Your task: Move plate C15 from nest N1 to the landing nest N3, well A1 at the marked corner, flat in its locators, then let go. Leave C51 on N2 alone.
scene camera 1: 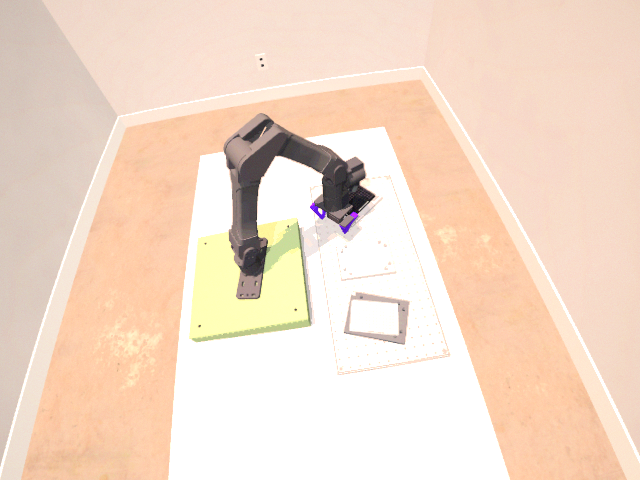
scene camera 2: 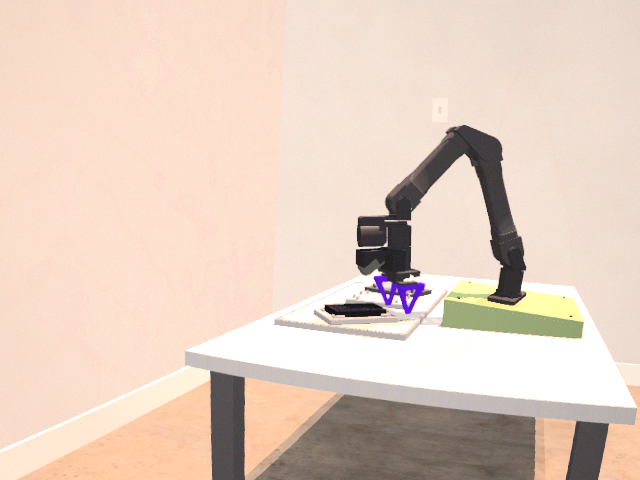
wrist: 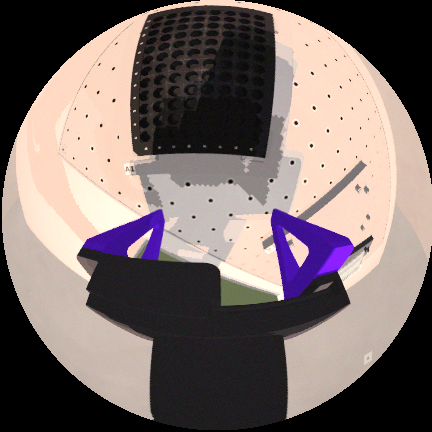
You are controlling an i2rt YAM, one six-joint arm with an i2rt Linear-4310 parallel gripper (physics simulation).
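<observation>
A black well plate lies flat on a pale nest at one end of the perforated board. A small A1 mark shows near its lower left corner in the wrist view. No C15 or C51 lettering can be read. A white nest with small pegs is in the middle of the row. A dark grey frame nest is at the other end; I cannot tell whether its white inside is a plate. My gripper is open and empty, above and beside the black plate.
The perforated board carries the nests on the white table. A raised green block bears the arm's base beside the board.
</observation>
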